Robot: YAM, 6 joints.
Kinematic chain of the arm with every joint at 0, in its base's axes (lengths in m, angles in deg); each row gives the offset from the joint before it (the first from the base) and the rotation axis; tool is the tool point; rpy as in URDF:
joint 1: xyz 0 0 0.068 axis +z
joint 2: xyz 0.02 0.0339 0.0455 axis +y
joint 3: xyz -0.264 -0.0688 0 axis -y
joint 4: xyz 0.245 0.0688 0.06 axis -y
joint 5: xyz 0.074 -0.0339 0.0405 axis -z
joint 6: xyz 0.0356 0 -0.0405 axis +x
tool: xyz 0 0 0 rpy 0 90 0
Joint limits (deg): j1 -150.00..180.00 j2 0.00..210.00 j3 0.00..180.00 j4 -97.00..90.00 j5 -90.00..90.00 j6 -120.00..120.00
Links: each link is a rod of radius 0.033 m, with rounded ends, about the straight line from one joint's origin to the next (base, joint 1, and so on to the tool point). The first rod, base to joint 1, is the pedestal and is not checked.
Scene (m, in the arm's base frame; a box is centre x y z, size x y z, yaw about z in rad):
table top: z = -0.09
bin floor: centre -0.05 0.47 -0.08 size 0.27 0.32 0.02 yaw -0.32
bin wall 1: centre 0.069 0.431 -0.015 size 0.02 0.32 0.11 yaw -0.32
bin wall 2: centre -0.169 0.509 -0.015 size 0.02 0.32 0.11 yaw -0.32
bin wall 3: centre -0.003 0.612 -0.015 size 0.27 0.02 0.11 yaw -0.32
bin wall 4: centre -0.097 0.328 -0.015 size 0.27 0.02 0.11 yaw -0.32
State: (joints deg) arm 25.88 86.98 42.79 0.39 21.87 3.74
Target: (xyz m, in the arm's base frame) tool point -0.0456 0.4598 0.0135
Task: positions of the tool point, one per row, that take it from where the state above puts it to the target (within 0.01 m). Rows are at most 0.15 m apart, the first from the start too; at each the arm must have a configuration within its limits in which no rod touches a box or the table.
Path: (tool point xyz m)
1: 0.2641 0.2058 0.1776
2: 0.2244 0.2919 0.1764
3: 0.1573 0.3686 0.1719
4: 0.0654 0.4273 0.1640
5: -0.0456 0.4598 0.1528
6: -0.0463 0.4652 0.0835
7: -0.0456 0.4598 0.0135

